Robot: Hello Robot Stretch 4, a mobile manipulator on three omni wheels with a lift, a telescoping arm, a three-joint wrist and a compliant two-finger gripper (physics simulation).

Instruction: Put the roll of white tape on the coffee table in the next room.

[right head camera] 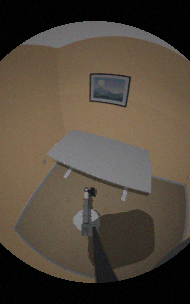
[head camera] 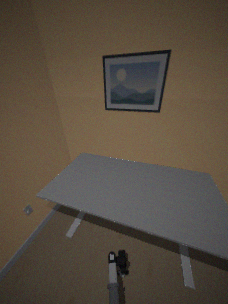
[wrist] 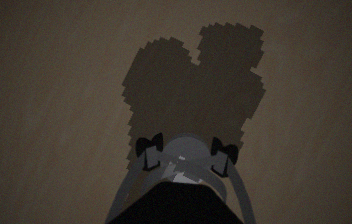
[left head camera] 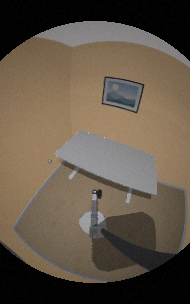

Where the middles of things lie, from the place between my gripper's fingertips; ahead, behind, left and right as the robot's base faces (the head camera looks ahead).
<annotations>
Right now the roll of white tape (wrist: 187, 146) is 1 cm behind my hand and 3 cm above it.
</annotations>
